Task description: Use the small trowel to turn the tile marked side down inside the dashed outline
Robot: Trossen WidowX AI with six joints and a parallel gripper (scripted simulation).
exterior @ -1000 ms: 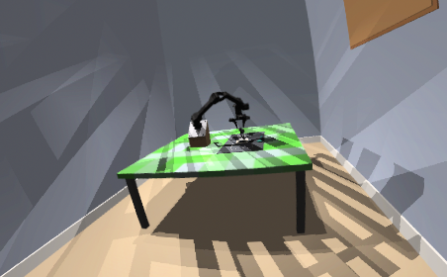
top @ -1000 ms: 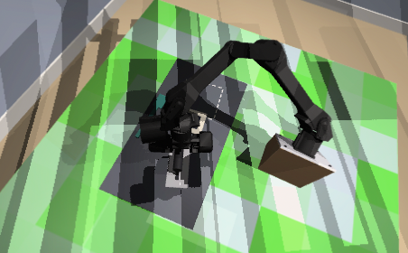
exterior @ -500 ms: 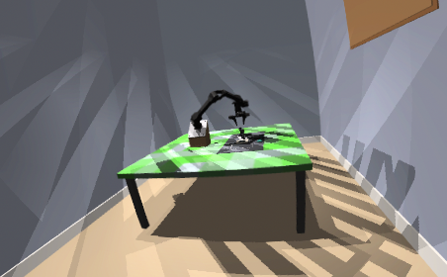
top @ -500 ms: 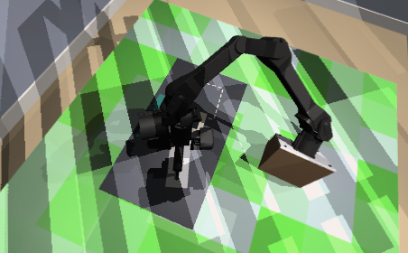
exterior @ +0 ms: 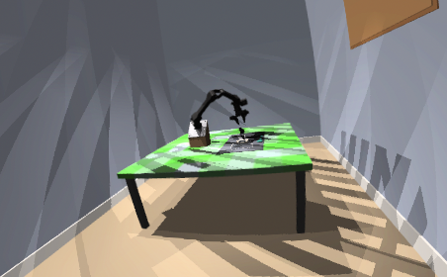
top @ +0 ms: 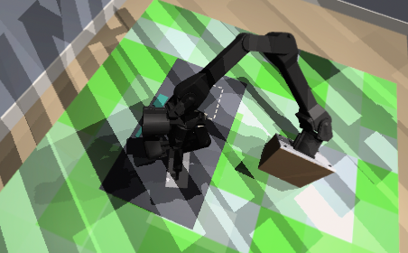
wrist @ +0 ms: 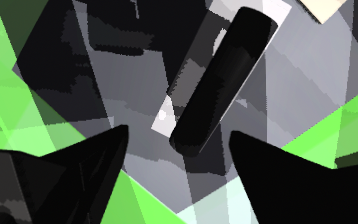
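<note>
Right now my gripper tip is 14 cm to the left of the dark mat, 14 cm above it and 5 cm short of it. Round my gripper tip: teal trowel: 19 cm ahead, 15 cm to the right, 12 cm below; then cream tile: 19 cm to the right, 12 cm below, 4 cm ahead.
</note>
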